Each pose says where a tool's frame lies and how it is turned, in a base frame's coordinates. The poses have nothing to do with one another.
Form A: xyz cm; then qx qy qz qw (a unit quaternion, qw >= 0).
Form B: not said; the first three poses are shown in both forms.
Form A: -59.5 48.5 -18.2 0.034 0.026 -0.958 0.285
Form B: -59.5 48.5 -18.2 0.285 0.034 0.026 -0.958
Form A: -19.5 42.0 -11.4 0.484 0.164 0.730 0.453
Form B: -19.5 42.0 -11.4 0.453 0.484 0.164 0.730
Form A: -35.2 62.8 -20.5 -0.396 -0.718 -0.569 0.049
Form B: -35.2 62.8 -20.5 0.049 -0.396 -0.718 -0.569
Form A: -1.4 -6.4 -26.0 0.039 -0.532 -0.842 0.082
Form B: -1.4 -6.4 -26.0 0.082 0.039 -0.532 -0.842
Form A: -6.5 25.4 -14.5 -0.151 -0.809 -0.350 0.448
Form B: -6.5 25.4 -14.5 0.448 -0.151 -0.809 -0.350
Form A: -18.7 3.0 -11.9 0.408 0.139 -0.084 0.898
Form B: -18.7 3.0 -11.9 0.898 0.408 0.139 -0.084
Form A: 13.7 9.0 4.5 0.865 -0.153 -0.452 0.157
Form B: 13.7 9.0 4.5 0.157 0.865 -0.153 -0.452
